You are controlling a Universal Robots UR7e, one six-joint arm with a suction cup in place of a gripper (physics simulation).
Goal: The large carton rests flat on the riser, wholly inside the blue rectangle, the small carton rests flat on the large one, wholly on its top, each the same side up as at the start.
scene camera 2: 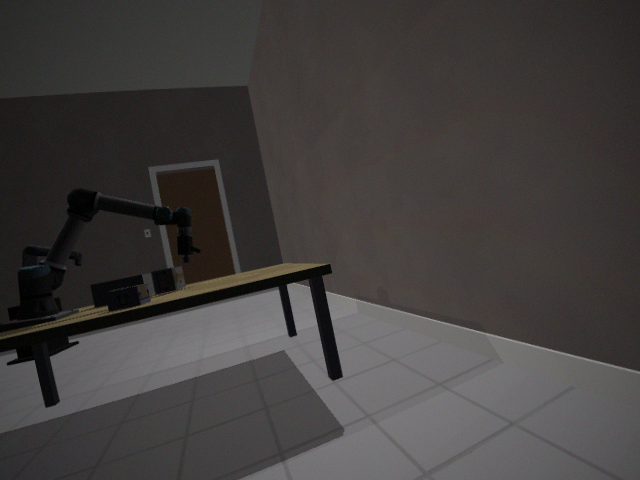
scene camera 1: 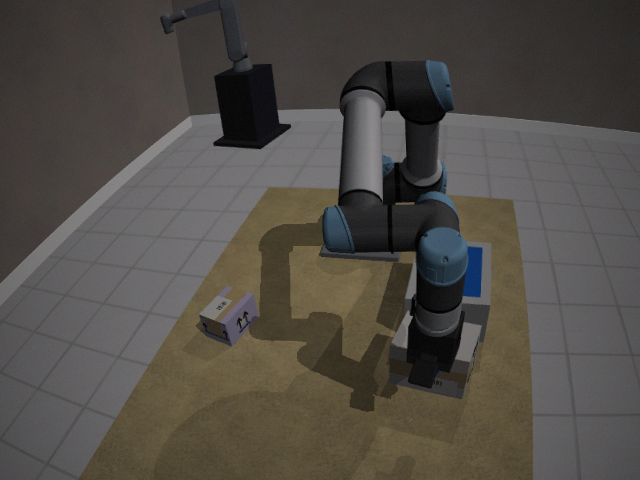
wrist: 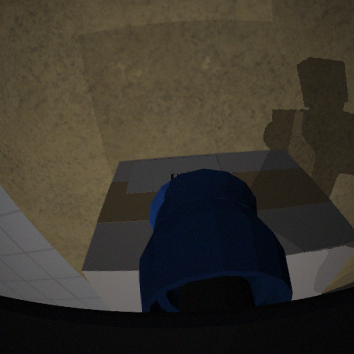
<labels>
A small carton shows in scene camera 2 and in scene camera 1; in the wrist view it is out of frame. The same spot on the small carton: (scene camera 2: 137, 295) is (scene camera 1: 203, 326).
</labels>
